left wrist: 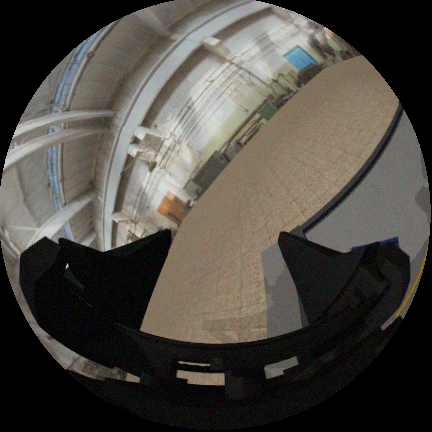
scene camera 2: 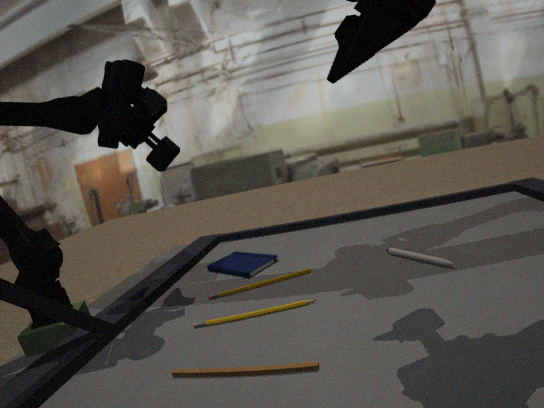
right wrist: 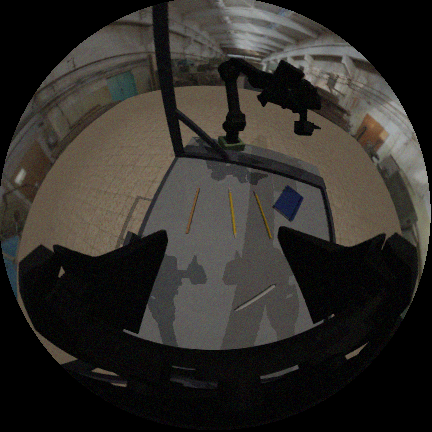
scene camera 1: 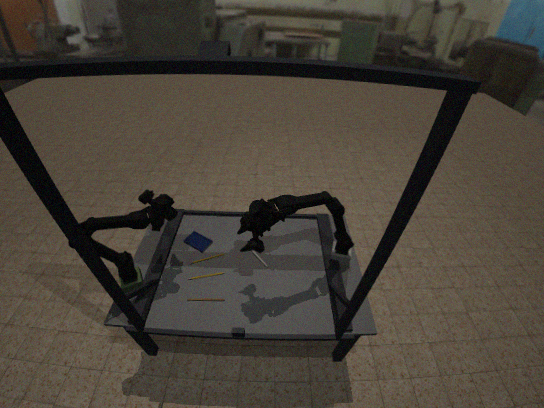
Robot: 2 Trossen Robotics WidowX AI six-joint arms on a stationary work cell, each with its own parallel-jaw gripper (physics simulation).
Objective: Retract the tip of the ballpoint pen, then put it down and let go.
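Places are measured from the left arm's base along level axes (x left, y back, z up), in centimetres.
Pixels of known places: left gripper, between the fingertips: [left wrist: 226, 236] [scene camera 2: 150, 137] [right wrist: 319, 115]; right gripper, between the fingertips: [scene camera 2: 337, 75] [right wrist: 223, 234] [scene camera 1: 239, 242]; left arm's base, origin of its link: [right wrist: 231, 139] [scene camera 1: 130, 277]; right arm's base, origin of its link: [scene camera 1: 341, 249].
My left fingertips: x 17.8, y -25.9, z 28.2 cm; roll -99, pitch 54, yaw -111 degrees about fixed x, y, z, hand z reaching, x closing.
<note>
Ahead of a thing's pixels: the offset from my left fingertips to its top centre. Level surfaces: height alone.
A whitish ballpoint pen @[dy -37.4, dx -34.9, dz -30.9 cm] [scene camera 1: 260, 258] [scene camera 2: 420, 257] [right wrist: 255, 298] lies flat on the grey table @[dz -32.2 cm] [scene camera 1: 200, 319]. In scene camera 2 its narrow end points right; how far the tip sticks out is too small to tell. My right gripper [scene camera 1: 242, 239] [right wrist: 223, 234] is open and empty, in the air above the table; the pen shows low between its fingers in the right wrist view, well below them. My left gripper [left wrist: 226, 236] is open and empty, raised near the table's far left corner, away from the pen.
A blue book @[dy -12.2, dx -8.1, dz -31.0 cm] [scene camera 1: 198, 241] [scene camera 2: 242, 264] [right wrist: 288, 203] lies at the back left. Two yellow pencils @[dy -12.5, dx -21.8, dz -31.5 cm] [scene camera 2: 260, 284] @[dy -8.7, dx -31.8, dz -31.4 cm] [scene camera 2: 255, 314] and an orange-brown stick @[dy -3.7, dx -44.0, dz -31.5 cm] [scene camera 1: 206, 300] [scene camera 2: 245, 370] lie in front of it. A dark frame post [scene camera 1: 420, 180] rises beside the right arm.
</note>
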